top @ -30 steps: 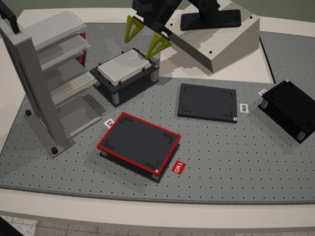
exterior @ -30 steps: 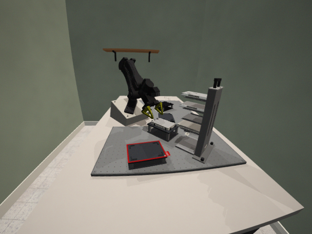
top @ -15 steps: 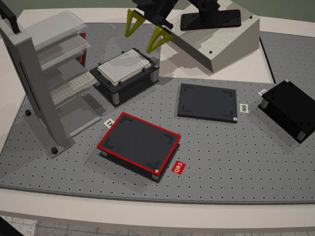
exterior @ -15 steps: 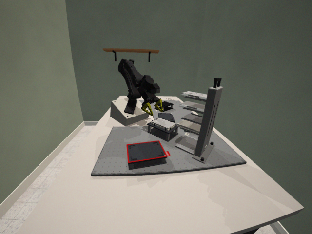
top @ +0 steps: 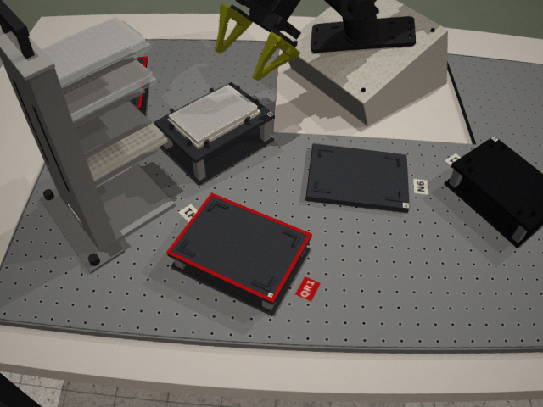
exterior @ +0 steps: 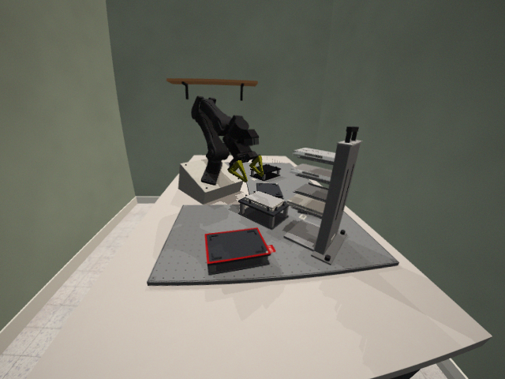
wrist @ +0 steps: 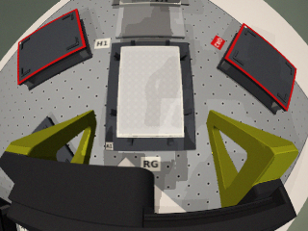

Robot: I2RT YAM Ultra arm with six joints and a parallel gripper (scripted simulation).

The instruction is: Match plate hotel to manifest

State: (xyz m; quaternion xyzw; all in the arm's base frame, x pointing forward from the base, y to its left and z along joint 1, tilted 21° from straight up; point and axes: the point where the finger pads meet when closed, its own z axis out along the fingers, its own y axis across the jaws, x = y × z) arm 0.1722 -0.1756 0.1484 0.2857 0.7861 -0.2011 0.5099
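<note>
Now: hand 90 mm above the black regrip nest RG, 40 mm to the left of it and 40 mm short of it. The rest, counted from my hand: RG label: 150 mm below, 40 mm behind, 30 mm to the left; translucent plate: 170 mm ahead, 160 mm to the right, 130 mm above; flat nest N6: 210 mm to the left, 140 mm below, 90 mm ahead.
</note>
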